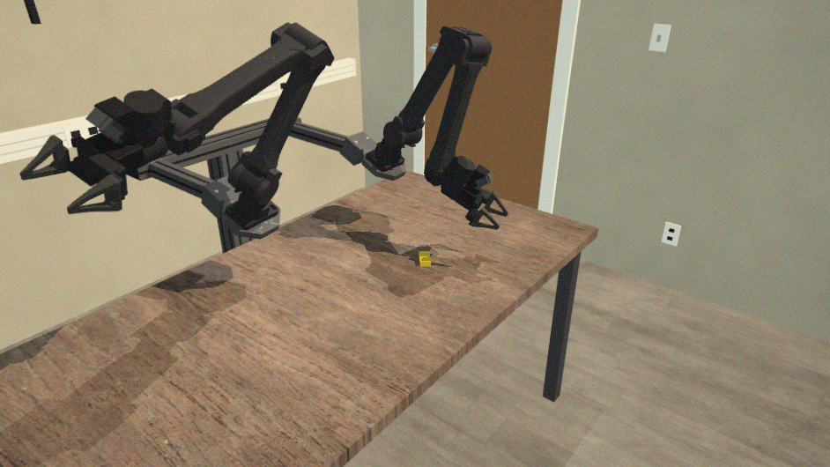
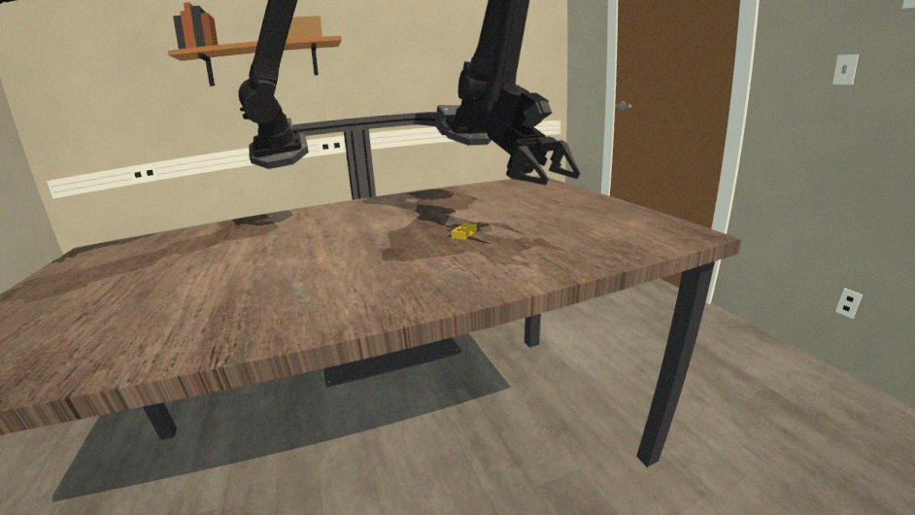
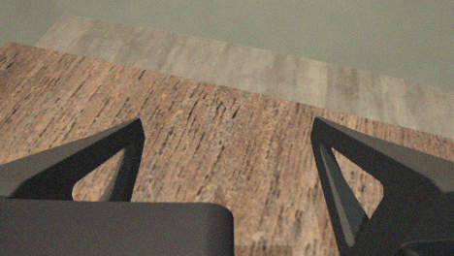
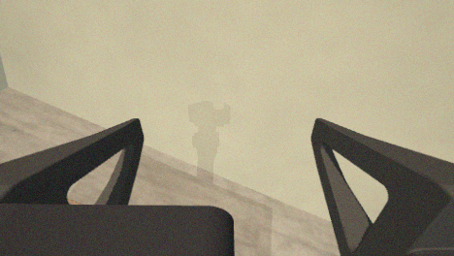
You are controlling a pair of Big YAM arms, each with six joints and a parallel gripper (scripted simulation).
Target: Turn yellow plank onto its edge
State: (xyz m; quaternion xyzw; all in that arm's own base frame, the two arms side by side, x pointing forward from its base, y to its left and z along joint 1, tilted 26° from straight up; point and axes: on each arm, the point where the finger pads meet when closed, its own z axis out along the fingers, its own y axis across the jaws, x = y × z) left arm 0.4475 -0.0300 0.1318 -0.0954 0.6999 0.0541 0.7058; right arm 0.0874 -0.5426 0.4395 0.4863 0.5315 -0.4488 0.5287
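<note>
The yellow plank lies 180 mm behind my left hand, 140 mm to the right of it and 140 mm below it.
</note>
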